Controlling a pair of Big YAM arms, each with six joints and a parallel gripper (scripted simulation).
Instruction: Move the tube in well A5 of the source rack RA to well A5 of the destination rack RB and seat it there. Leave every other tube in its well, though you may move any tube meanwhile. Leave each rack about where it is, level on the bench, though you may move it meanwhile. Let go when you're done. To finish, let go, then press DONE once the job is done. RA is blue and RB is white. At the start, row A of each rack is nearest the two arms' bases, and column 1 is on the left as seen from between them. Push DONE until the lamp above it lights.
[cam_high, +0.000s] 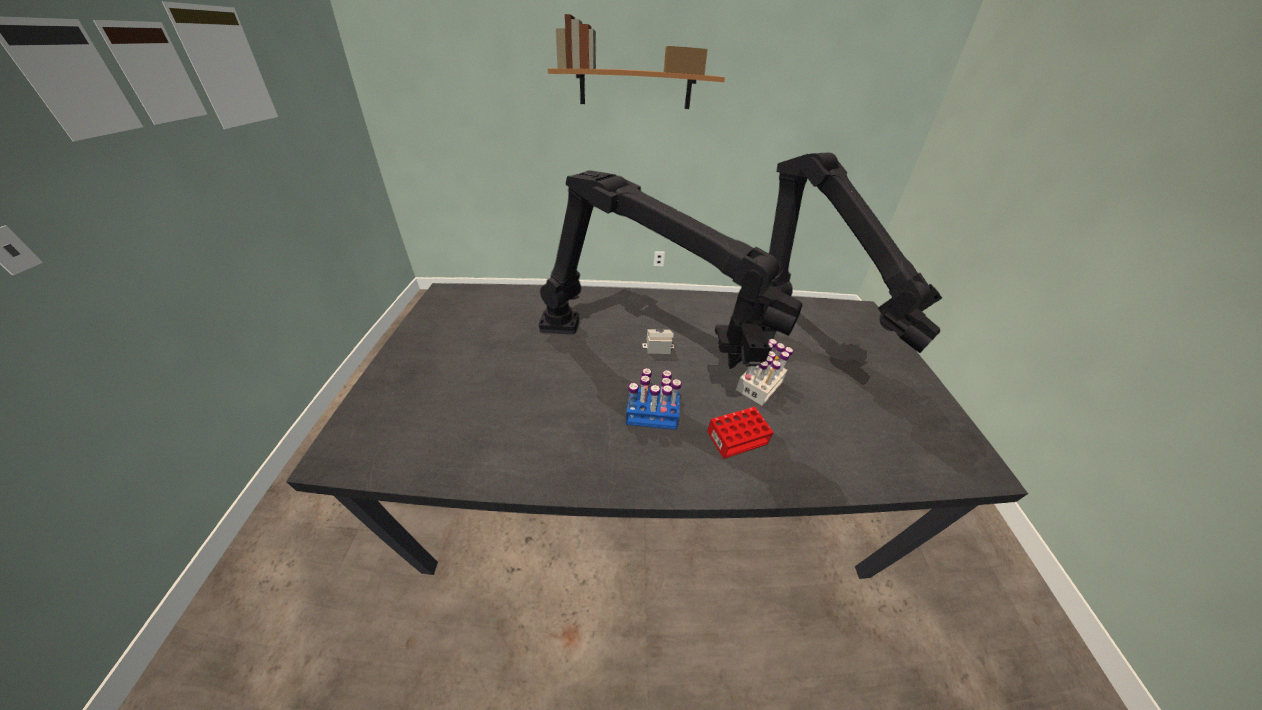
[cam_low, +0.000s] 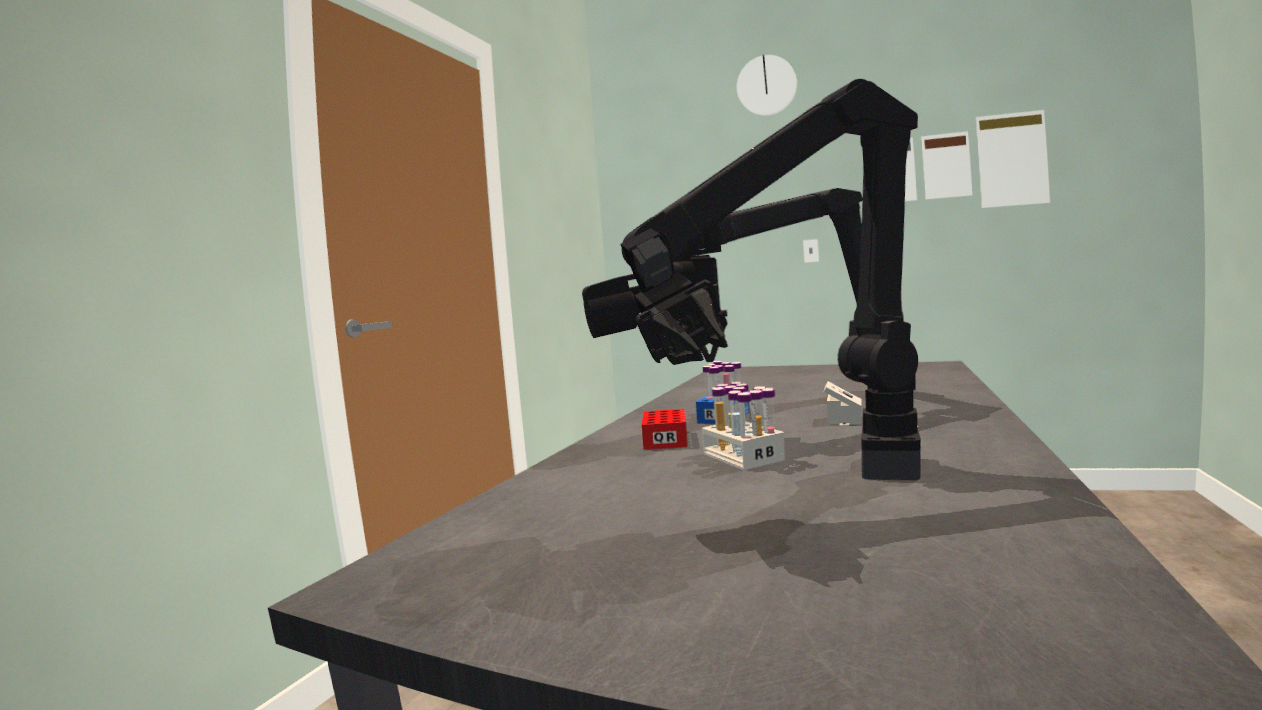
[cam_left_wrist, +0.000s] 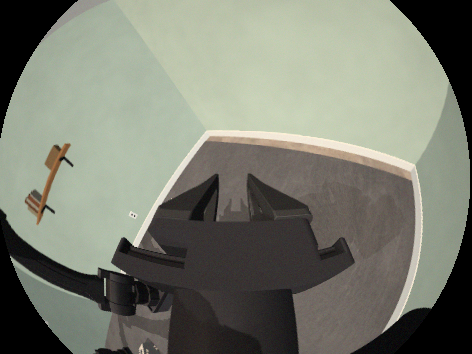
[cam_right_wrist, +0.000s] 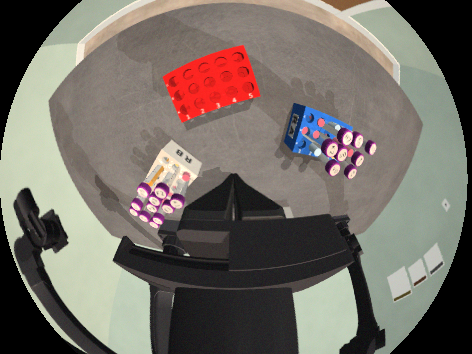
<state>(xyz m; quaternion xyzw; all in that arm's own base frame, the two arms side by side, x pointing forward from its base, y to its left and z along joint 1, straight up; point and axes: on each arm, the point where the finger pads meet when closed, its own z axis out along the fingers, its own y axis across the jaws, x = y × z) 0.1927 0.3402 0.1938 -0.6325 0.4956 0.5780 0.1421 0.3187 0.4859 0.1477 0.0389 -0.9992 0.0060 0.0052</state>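
The done box is 250 mm behind my right hand, 150 mm to the right of it and 120 mm below it. Also, from my right hand: red rack 90 mm ahead, 40 mm to the left, 140 mm below; then white rack 90 mm behind, 140 mm to the left, 140 mm below; then tube 70 mm behind, 90 mm to the left, 100 mm below.
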